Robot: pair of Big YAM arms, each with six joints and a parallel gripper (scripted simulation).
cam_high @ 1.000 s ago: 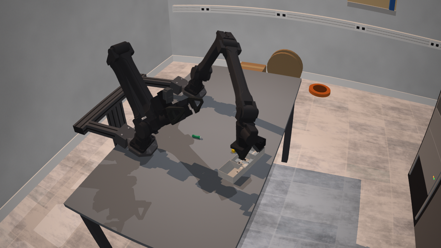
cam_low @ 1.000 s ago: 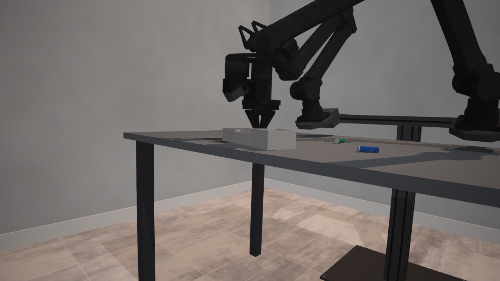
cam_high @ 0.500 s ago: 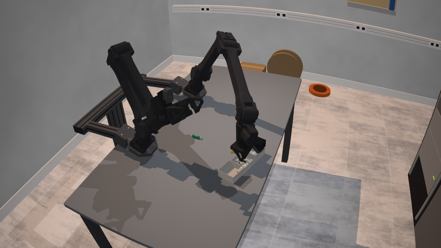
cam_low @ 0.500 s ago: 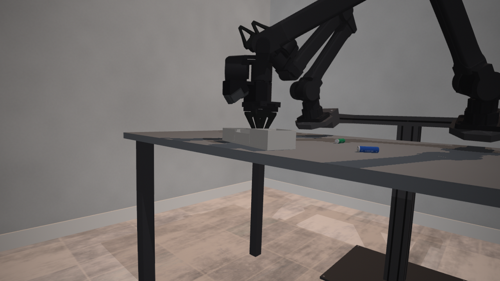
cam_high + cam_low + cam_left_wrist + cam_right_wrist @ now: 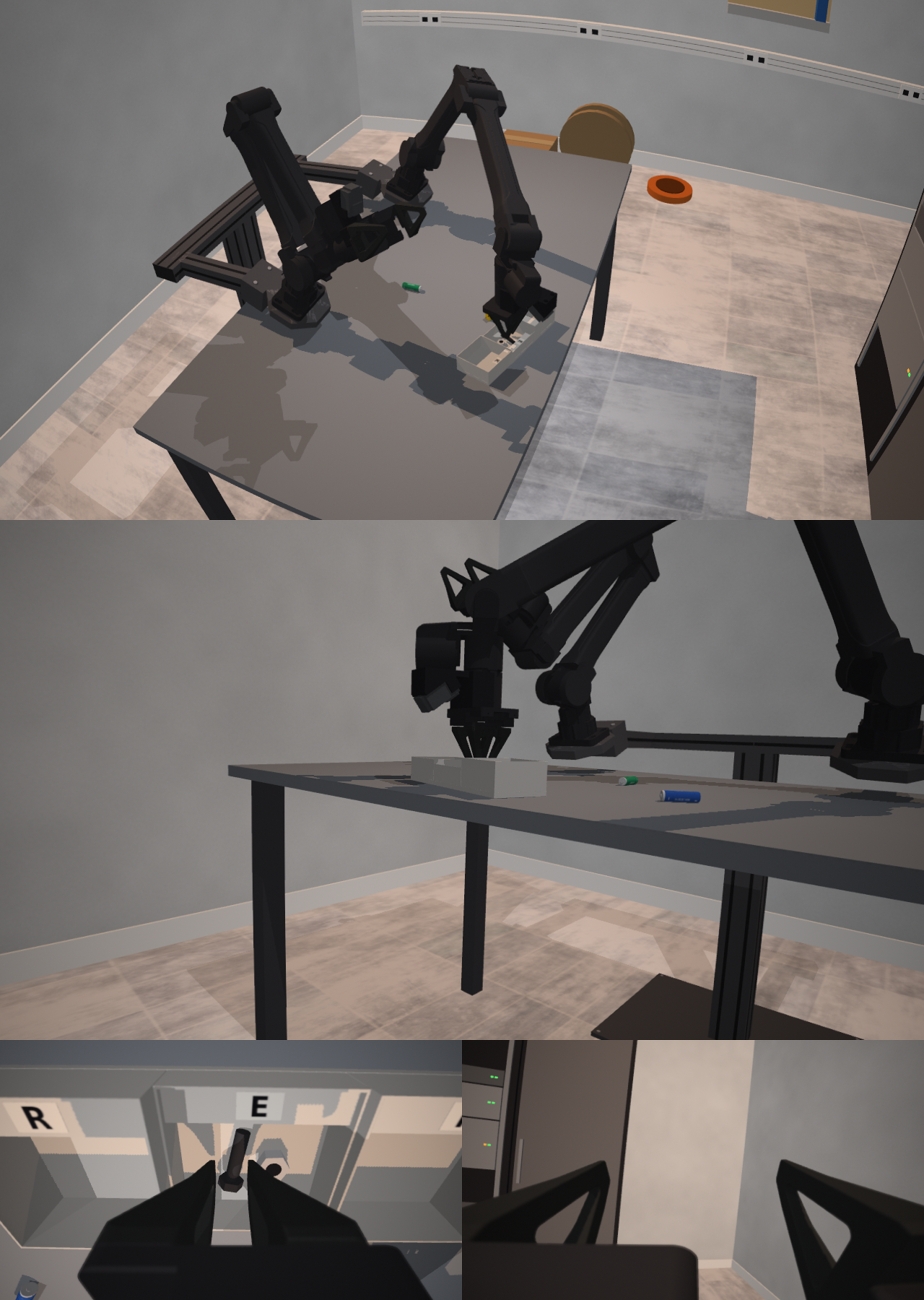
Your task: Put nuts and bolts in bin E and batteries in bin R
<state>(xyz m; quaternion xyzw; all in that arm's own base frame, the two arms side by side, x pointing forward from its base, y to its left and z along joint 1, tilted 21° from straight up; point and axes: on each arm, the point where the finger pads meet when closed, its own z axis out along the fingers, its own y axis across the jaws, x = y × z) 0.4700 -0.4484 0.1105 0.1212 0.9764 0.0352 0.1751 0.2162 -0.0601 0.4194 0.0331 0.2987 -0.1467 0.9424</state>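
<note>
My left gripper is now 10 mm above the black bolt. Also, from my left hand: hex nut: 20 mm to the right, 10 mm below, 10 mm behind; then bin row: 10 mm to the right; then yellow die: 70 mm behind, 60 mm to the left, 20 mm below.
</note>
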